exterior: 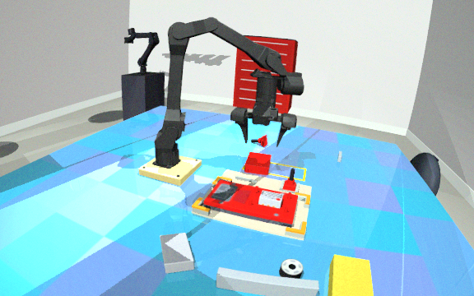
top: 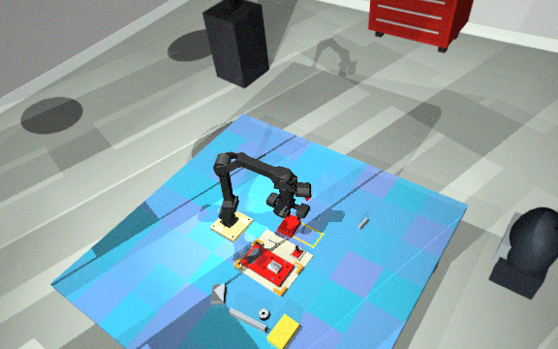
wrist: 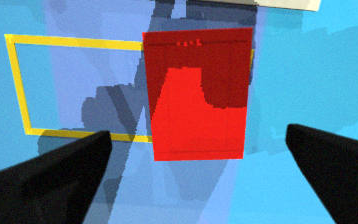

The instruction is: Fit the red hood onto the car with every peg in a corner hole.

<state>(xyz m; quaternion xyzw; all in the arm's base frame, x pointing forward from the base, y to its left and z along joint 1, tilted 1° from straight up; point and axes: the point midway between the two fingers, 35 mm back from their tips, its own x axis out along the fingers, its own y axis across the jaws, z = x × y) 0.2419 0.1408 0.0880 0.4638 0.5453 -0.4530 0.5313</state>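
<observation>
Now: gripper tip 60 mm above the red hood. From my gripper tip the other things lie so: engine block: 210 mm to the right, 90 mm ahead, 50 mm below; black wheel: 390 mm to the right, 170 mm ahead, 60 mm below; yellow block: 400 mm to the right, 280 mm ahead, 60 mm below.
</observation>
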